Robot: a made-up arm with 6 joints. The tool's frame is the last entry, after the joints. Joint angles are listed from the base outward.
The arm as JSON. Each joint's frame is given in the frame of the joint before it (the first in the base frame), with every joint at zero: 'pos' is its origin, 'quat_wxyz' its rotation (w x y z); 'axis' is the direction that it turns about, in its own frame. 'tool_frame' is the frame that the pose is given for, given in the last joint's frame.
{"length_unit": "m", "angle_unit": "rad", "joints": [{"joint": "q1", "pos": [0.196, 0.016, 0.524], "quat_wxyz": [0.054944, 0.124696, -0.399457, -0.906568], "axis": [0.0, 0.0, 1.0]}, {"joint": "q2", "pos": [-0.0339, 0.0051, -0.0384], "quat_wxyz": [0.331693, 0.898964, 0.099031, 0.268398], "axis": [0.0, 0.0, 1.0]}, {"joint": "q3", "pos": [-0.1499, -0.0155, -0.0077], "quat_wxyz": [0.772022, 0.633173, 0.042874, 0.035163], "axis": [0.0, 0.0, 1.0]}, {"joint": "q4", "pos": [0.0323, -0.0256, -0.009], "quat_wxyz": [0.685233, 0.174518, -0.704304, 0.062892], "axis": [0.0, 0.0, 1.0]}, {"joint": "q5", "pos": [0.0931, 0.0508, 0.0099], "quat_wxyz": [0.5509, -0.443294, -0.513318, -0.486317], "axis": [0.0, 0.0, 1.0]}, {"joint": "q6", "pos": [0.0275, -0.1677, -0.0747], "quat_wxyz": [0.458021, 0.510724, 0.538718, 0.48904], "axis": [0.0, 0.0, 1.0]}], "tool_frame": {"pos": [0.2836, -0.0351, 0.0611], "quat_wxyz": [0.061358, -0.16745, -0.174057, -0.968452]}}
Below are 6 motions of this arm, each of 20 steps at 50 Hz.
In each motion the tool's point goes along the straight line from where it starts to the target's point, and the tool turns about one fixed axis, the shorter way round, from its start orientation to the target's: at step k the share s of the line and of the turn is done. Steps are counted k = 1, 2, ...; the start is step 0. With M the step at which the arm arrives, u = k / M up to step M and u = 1 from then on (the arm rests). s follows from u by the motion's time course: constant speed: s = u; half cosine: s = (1 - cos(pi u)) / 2; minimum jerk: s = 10 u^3 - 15 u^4 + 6 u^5.
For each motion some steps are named. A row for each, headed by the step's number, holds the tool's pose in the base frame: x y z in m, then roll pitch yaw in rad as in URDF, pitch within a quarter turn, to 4 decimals.
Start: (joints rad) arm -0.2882 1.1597 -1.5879 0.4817 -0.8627 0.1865
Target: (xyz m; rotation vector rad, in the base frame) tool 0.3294 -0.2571 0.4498 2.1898 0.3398 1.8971
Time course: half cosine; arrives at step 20
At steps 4, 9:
4: 0.2014 -0.2379 0.4115 -3.0509 -0.7858 -0.2620
9: 0.2476 -0.2448 0.4253 3.0307 -1.0219 0.0063

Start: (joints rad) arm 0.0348 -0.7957 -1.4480 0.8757 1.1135 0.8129
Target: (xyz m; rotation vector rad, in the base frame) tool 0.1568 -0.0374 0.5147 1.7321 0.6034 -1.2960
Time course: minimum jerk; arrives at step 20
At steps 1, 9, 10, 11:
1: 0.1856 -0.0588 0.4586 2.5350 0.8940 0.1337
9: 0.1739 -0.0501 0.4814 2.3187 1.0363 0.0315
10: 0.1712 -0.0481 0.4866 2.2573 1.0668 -0.0043
11: 0.1685 -0.0461 0.4918 2.1901 1.0961 -0.0462

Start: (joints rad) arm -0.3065 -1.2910 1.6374 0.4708 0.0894 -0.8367
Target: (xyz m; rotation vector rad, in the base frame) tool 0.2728 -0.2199 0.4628 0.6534 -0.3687 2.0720
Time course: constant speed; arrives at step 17
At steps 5, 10, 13, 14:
5: 0.3280 -0.1889 0.4263 0.0625 -0.8139 2.3751
10: 0.3050 -0.2018 0.4415 0.0361 -0.7304 2.2823
13: 0.2912 -0.2096 0.4506 0.0164 -0.6812 2.2283
14: 0.2866 -0.2121 0.4537 0.0092 -0.6650 2.2105

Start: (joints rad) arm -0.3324 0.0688 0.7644 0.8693 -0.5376 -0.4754
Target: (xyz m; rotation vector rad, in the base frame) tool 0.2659 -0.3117 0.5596 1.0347 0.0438 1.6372
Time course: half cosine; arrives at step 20
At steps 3, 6, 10, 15, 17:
3: 0.2975 -0.2779 0.5758 0.5378 -0.3305 1.7741
6: 0.2924 -0.2833 0.5732 0.5583 -0.3812 1.7417
10: 0.2826 -0.2938 0.5682 0.6048 -0.4777 1.6733
15: 0.2708 -0.3065 0.5621 0.6746 -0.5892 1.5787
17: 0.2677 -0.3097 0.5605 0.6956 -0.6172 1.5514

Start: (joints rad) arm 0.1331 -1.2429 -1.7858 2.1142 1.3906 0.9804
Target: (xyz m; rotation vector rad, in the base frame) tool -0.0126 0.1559 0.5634 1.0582 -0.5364 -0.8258
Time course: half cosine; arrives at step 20
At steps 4, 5, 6, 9, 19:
4: 0.0467 0.1666 0.6200 1.1415 0.5260 -1.3547
5: 0.0433 0.1660 0.6168 1.1486 0.4967 -1.3283
6: 0.0394 0.1653 0.6131 1.1557 0.4622 -1.2981
9: 0.0253 0.1627 0.5996 1.1712 0.3362 -1.1945
19: -0.0122 0.1560 0.5638 1.1484 0.0013 -0.9377

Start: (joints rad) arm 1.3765 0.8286 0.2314 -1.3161 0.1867 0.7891
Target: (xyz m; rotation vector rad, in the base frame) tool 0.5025 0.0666 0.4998 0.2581 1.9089 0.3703
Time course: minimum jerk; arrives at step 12
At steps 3, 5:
3: 0.4908 0.0533 0.5373 2.0216 1.1181 2.1169
5: 0.4939 0.0569 0.5271 2.1031 1.1018 2.1914

